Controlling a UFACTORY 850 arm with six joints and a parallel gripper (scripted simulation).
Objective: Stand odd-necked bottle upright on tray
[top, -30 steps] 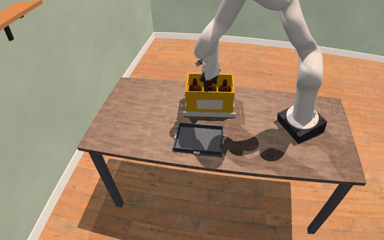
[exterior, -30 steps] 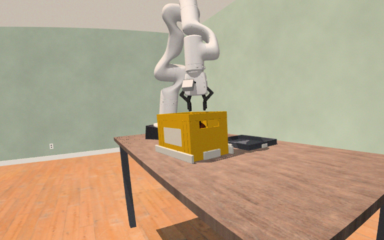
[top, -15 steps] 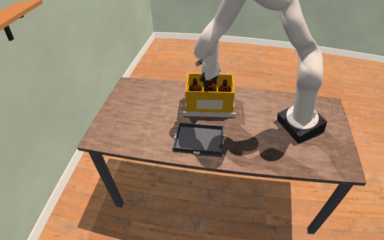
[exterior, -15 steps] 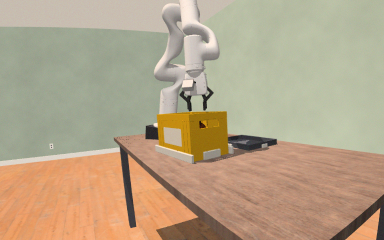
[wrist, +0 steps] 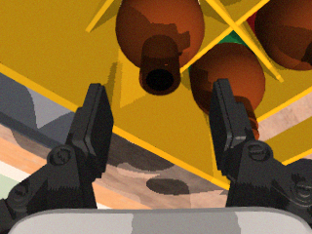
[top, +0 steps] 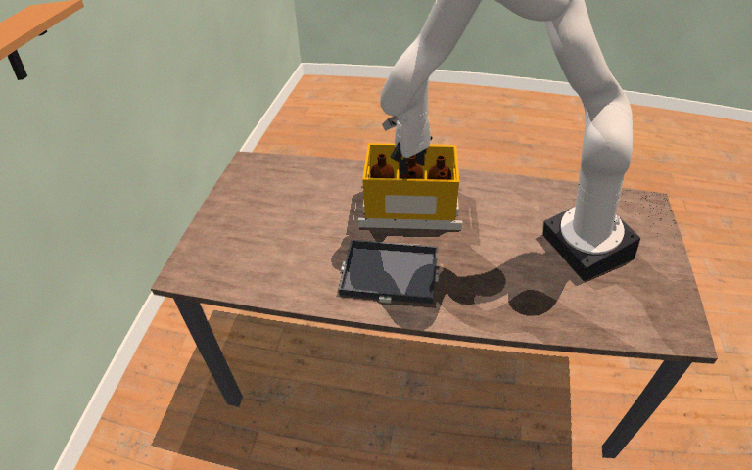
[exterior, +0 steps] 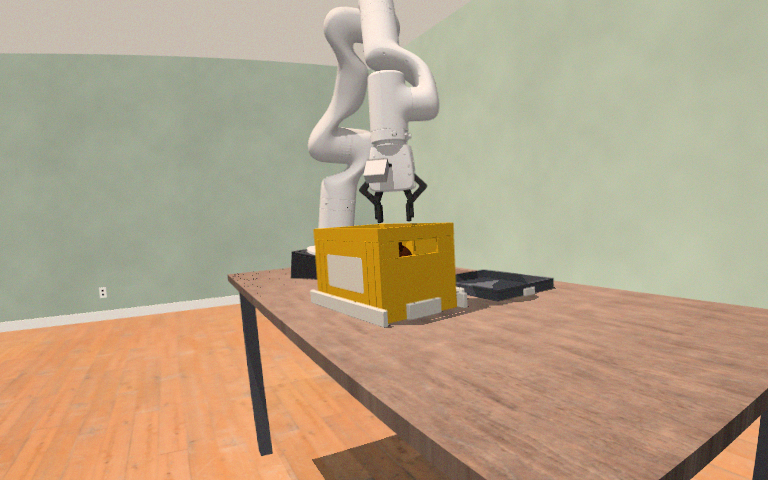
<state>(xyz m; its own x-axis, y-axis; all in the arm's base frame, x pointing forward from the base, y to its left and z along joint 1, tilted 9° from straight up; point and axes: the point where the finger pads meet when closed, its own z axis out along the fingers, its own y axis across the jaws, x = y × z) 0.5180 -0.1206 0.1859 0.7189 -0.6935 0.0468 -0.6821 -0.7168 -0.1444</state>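
The yellow crate lies 11 cm below my hand and 4 cm to the right of it. Round my hand: dark tray (24 cm to the left, 19 cm below, 5 cm ahead).
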